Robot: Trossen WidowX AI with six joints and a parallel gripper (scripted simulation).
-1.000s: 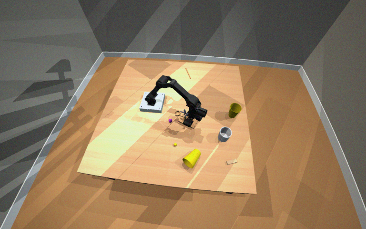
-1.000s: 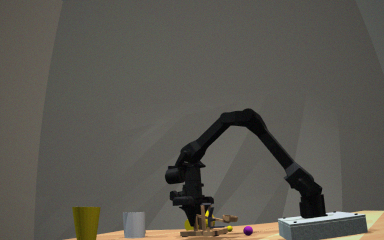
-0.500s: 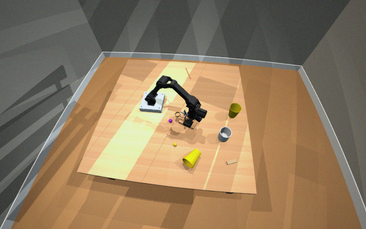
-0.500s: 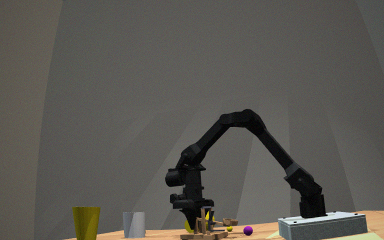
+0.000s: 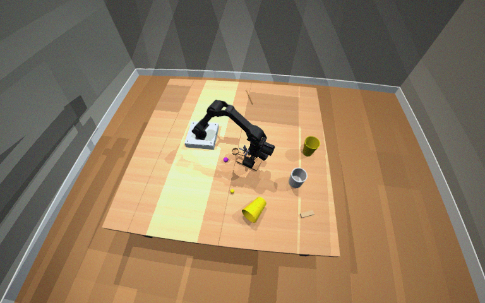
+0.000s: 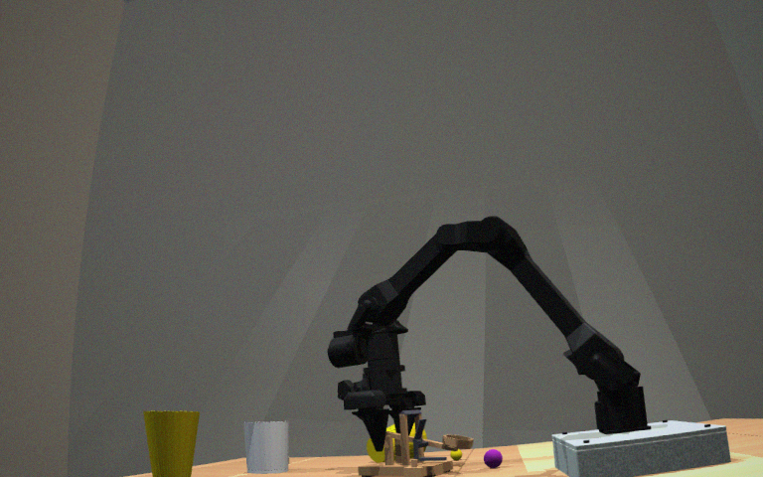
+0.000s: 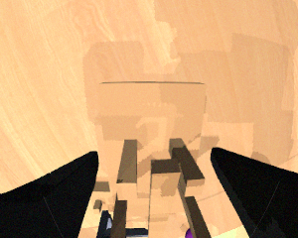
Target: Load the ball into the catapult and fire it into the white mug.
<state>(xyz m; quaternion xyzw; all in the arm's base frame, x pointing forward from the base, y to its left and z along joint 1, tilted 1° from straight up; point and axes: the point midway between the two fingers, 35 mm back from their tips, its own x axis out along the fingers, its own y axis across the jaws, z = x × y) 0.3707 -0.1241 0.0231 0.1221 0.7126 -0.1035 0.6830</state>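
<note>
Now: gripper tip 170 mm past the purple ball, 30 mm above it and 10 mm to the left of it. From my gripper tip the other things lie so: white mug: 270 mm ahead, 80 mm to the right, 10 mm below; wooden catapult: 60 mm behind, 40 mm to the left, 10 mm above; yellow ball: 210 mm to the right, 90 mm behind, 30 mm below.
</note>
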